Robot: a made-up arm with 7 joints. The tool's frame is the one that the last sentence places.
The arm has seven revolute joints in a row. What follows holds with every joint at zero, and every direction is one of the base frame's. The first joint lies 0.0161 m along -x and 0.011 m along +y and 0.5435 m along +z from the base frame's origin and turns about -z. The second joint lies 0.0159 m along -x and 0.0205 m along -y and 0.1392 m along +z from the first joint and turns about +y. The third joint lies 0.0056 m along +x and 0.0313 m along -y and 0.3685 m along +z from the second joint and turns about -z. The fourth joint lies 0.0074 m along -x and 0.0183 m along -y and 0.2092 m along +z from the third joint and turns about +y. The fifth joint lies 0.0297 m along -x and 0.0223 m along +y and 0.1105 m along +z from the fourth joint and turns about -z. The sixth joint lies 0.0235 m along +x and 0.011 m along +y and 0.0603 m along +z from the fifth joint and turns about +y. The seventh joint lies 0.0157 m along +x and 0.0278 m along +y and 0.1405 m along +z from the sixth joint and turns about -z. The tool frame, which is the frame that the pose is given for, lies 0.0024 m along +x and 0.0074 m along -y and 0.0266 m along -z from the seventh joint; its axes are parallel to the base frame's.
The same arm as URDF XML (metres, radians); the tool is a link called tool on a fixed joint. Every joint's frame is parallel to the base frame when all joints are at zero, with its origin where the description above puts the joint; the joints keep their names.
<robot name="arm">
<joint name="tool_joint" type="fixed"><parent link="link7"/><child link="tool"/><origin xyz="0.0024 -0.0074 -0.0266"/></joint>
<joint name="joint 7" type="continuous"><parent link="link6"/><child link="link7"/><origin xyz="0.0157 0.0278 0.1405"/><axis xyz="0 0 -1"/></joint>
<joint name="joint 6" type="continuous"><parent link="link5"/><child link="link6"/><origin xyz="0.0235 0.0110 0.0603"/><axis xyz="0 1 0"/></joint>
<joint name="joint 5" type="continuous"><parent link="link4"/><child link="link5"/><origin xyz="-0.0297 0.0223 0.1105"/><axis xyz="0 0 -1"/></joint>
<joint name="joint 4" type="continuous"><parent link="link3"/><child link="link4"/><origin xyz="-0.0074 -0.0183 0.2092"/><axis xyz="0 1 0"/></joint>
<joint name="joint 3" type="continuous"><parent link="link2"/><child link="link3"/><origin xyz="0.0056 -0.0313 0.3685"/><axis xyz="0 0 -1"/></joint>
<joint name="joint 2" type="continuous"><parent link="link1"/><child link="link2"/><origin xyz="-0.0159 -0.0205 0.1392"/><axis xyz="0 1 0"/></joint>
<joint name="joint 1" type="continuous"><parent link="base"/><child link="link1"/><origin xyz="-0.0161 0.0110 0.5435"/><axis xyz="0 0 -1"/></joint>
<link name="base"/>
<link name="link1"/>
<link name="link2"/>
<link name="link3"/>
<link name="link4"/>
<link name="link5"/>
<link name="link6"/>
<link name="link7"/>
<link name="tool"/>
</robot>

